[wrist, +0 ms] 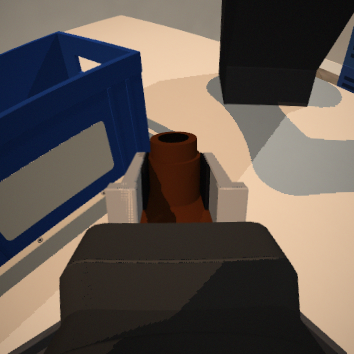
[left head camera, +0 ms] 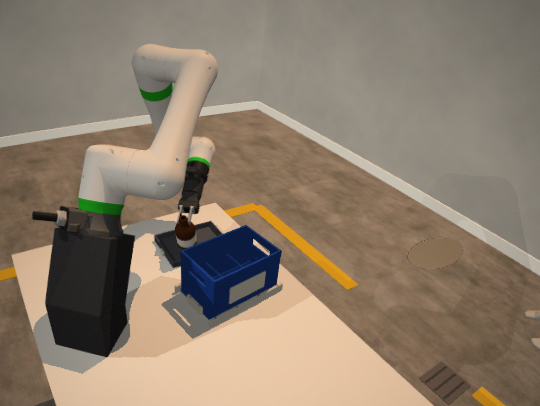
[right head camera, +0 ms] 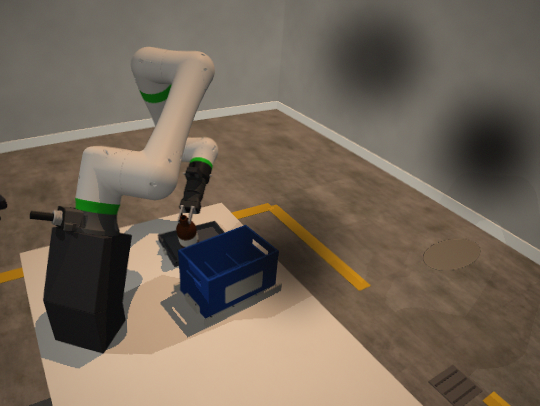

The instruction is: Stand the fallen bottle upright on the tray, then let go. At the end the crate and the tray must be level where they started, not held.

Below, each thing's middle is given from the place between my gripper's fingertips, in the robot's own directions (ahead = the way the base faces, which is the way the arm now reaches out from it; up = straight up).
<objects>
My hand is 6 cm above the brown bottle (wrist: 174,162), 2 cm to the right of it and 2 cm short of it. Also, from my hand: dark grey tray (left head camera: 167,241): 15 cm below, 7 cm ahead, 6 cm to the left; blue crate (left head camera: 220,273): 23 cm to the right, 8 cm below, 6 cm ahead.
</objects>
